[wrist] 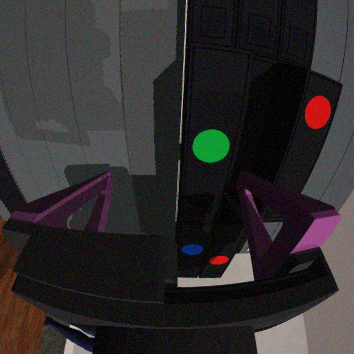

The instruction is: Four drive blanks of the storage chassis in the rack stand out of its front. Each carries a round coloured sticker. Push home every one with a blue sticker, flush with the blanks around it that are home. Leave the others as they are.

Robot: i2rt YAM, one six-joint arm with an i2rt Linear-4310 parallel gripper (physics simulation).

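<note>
A black blank with a blue sticker shows low in the view, between the fingers and beyond them. Beside it on the right is a blank with a small red sticker. Nearer, a blank with a green sticker stands at the middle. A blank with a large red sticker stands out at the right, with a dark recessed stretch between it and the green one. My gripper is open, with no thing between its fingers. Its right fingertip overlaps the blanks in the view, just below right of the green sticker; contact cannot be told.
Black blanks with square marks sit further back at the top. Grey rack panels fill the left side, with shadows on them, and another grey panel lies at the right. Wooden floor shows at the lower left.
</note>
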